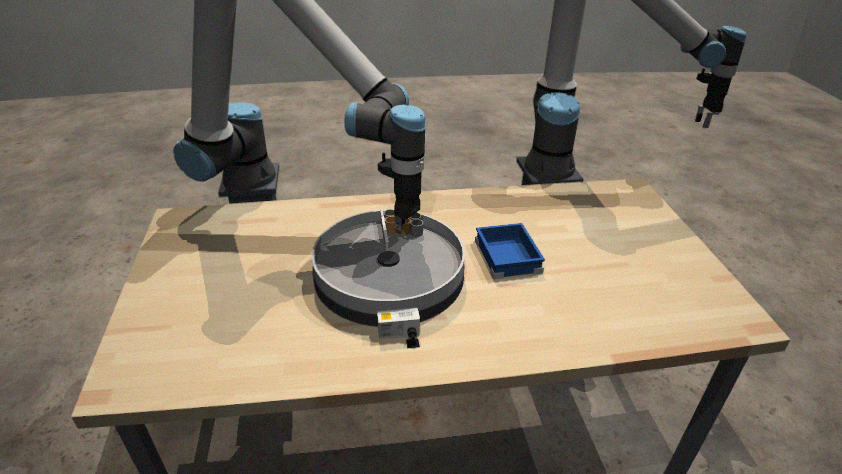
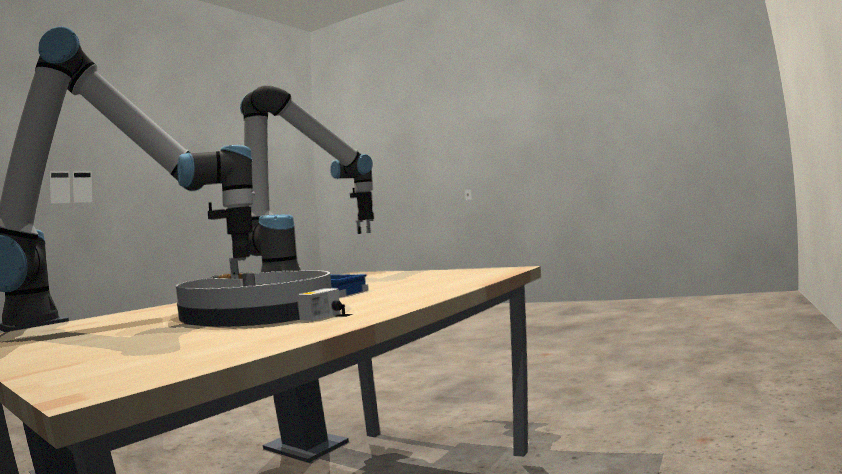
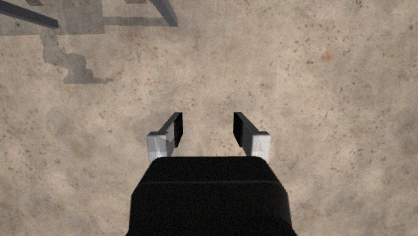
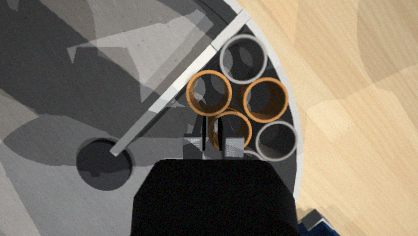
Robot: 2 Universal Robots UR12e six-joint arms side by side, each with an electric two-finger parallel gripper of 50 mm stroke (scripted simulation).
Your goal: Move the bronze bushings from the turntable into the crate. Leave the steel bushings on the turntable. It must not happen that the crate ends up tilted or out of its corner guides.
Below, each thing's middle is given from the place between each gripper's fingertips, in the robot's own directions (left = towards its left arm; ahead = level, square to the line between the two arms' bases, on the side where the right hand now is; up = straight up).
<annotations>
My right hand is 310 mm to the right of the blue crate [image 1: 515,252], 70 mm short of it and 70 mm above it.
Now: left hand [image 1: 701,124] 890 mm to the left of the blue crate, 580 mm short of it and 150 mm above it.
</annotations>
